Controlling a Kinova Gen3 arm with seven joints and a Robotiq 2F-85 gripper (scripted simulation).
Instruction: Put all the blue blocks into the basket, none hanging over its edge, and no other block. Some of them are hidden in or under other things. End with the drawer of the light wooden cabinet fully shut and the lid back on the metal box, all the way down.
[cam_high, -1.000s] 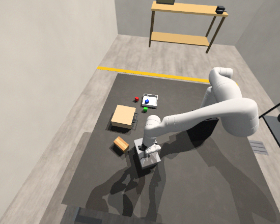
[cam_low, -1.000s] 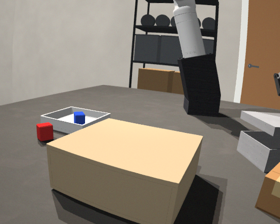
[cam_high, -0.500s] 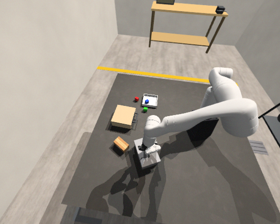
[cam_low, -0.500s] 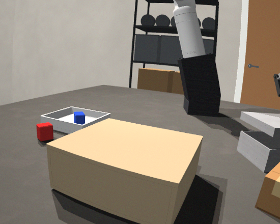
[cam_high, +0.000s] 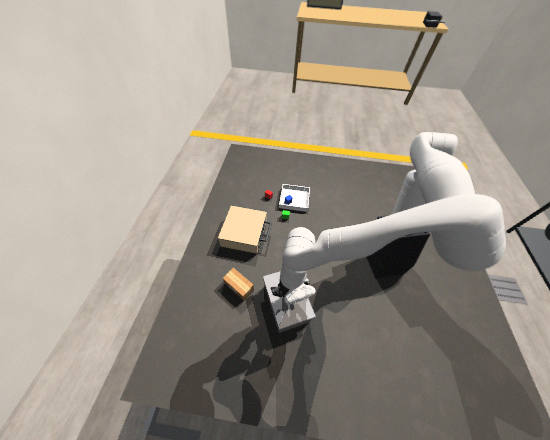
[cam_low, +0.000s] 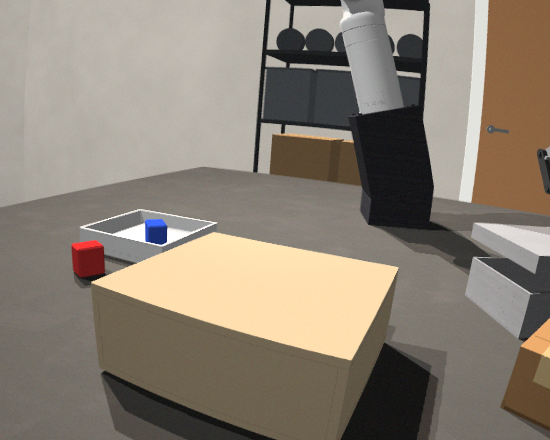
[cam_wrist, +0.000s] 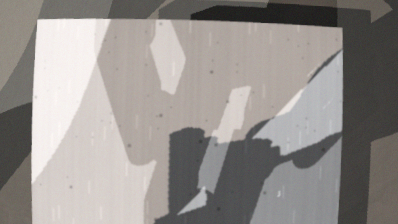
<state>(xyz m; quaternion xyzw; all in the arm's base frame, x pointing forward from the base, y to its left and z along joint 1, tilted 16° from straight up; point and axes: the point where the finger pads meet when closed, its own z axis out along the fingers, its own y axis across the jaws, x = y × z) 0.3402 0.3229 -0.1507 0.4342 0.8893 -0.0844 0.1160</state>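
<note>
My gripper is now 90 mm above the grey metal box. Also, from my hand: lid (30 mm below); then brown box (200 mm ahead, 80 mm below); then drawer (260 mm ahead, 240 mm to the right, 80 mm below).
</note>
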